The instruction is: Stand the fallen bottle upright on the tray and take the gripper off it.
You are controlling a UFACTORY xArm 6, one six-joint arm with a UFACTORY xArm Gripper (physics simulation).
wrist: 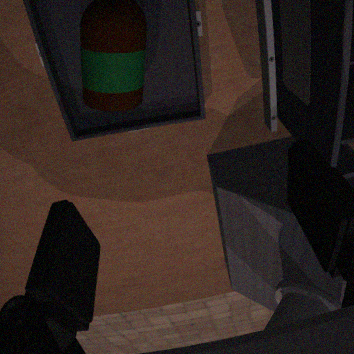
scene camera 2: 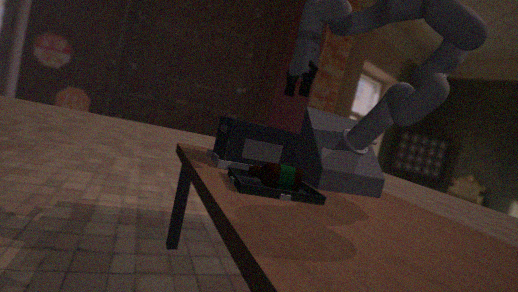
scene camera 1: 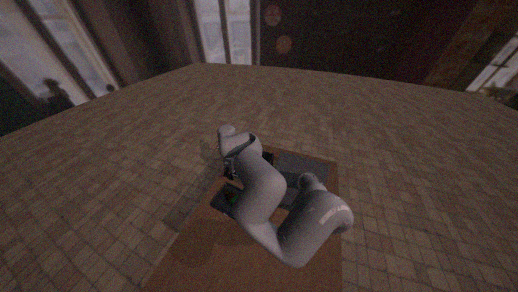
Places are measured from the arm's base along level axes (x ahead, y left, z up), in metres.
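Pixels of known places: gripper, fingertip midpoint: (wrist: pixel 183 198) (scene camera 2: pixel 295 95) (scene camera 1: pixel 234 172); arm's base, origin of the base link: (wrist: pixel 309 304) (scene camera 2: pixel 354 142).
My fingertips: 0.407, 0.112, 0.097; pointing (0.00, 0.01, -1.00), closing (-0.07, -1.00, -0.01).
Note:
Ahead of a thing's pixels: the offset from my fingertips to its top centre, as dx, dy, dz. "*": to the spot under its first point. Level surfaces: height alone.
The brown bottle {+0.035, +0.044, -0.212} (scene camera 1: pixel 233 198) (scene camera 2: pixel 277 175) (wrist: pixel 114 70) with a green label lies on its side in the dark, low-walled tray {+0.028, +0.045, -0.265} (scene camera 2: pixel 261 193) (wrist: pixel 175 85). Its neck points left in the scene camera 2 view; in the wrist view its base faces the gripper and the neck is cut off by the top edge. In the scene camera 1 view the arm hides part of the tray {* +0.122, +0.079, -0.286} (scene camera 1: pixel 219 202). My gripper (scene camera 2: pixel 297 93) (wrist: pixel 183 198) is open and empty. It hangs well above the tray and bottle, and touches neither.
A dark crate {-0.018, -0.233, -0.115} (scene camera 2: pixel 232 145) (wrist: pixel 295 55) stands behind the tray, close to it. The grey block (scene camera 2: pixel 350 175) (wrist: pixel 250 240) (scene camera 1: pixel 305 164) under the arm's base is beside the crate. The wooden table {dz -0.291} (scene camera 1: pixel 250 265) (scene camera 2: pixel 400 240) has an edge near the tray.

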